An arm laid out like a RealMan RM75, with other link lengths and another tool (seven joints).
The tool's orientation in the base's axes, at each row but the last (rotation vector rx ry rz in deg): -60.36 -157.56 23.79; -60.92 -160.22 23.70; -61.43 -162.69 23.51; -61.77 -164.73 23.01; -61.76 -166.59 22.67; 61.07 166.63 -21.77
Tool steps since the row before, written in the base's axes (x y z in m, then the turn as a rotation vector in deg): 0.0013 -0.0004 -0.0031 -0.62 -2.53 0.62; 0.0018 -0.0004 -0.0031 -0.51 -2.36 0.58; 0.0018 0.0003 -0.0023 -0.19 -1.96 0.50; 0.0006 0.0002 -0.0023 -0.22 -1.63 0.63; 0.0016 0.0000 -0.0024 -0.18 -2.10 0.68; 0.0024 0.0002 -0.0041 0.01 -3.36 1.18
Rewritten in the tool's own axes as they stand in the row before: -0.0014 0.0015 0.0027 -1.21 -2.39 0.07; -0.0017 0.0018 0.0027 -1.18 -2.18 0.05; -0.0011 0.0020 0.0018 -1.16 -1.67 -0.02; -0.0002 0.0011 0.0021 -0.93 -1.48 -0.21; -0.0010 0.0016 0.0022 -1.26 -1.81 -0.16; -0.0013 0.0026 0.0038 -2.26 -2.73 -0.36
